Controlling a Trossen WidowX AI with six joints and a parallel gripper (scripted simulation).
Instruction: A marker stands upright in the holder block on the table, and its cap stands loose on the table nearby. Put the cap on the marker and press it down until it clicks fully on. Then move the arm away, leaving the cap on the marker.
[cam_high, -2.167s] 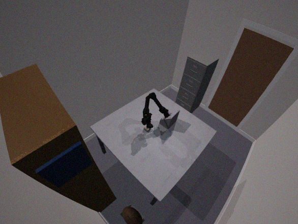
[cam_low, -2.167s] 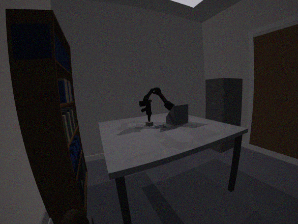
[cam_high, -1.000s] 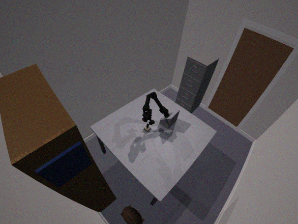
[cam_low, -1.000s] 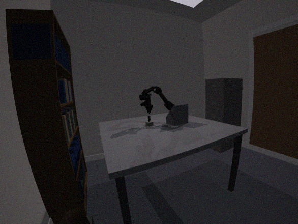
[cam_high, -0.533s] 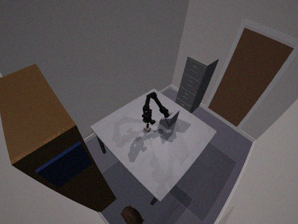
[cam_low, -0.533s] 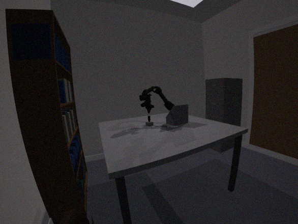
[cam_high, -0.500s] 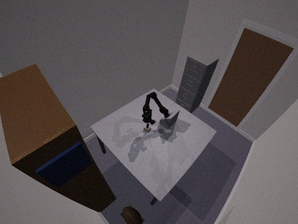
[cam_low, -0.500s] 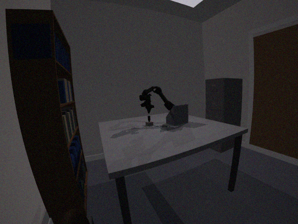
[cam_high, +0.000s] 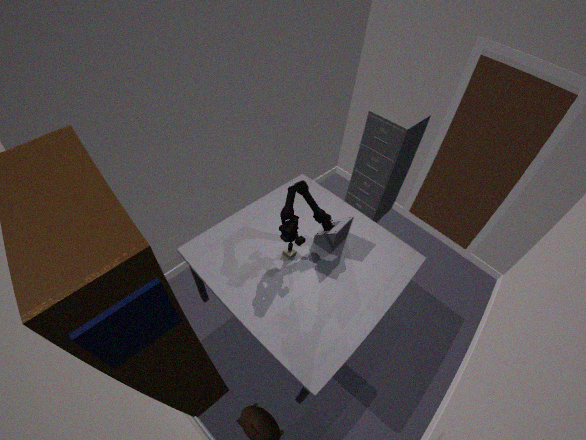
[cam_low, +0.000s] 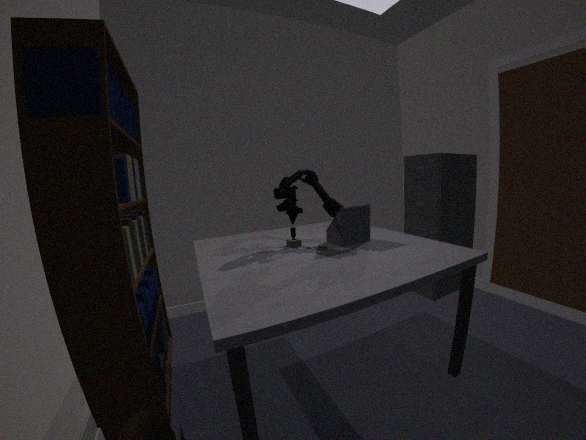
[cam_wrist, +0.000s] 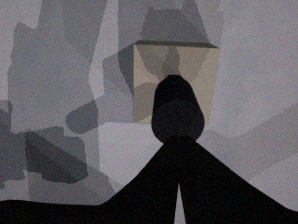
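Right now my gripper tip is 50 mm above the dark cap. Also, from my gripper tip: pale block (110 mm below).
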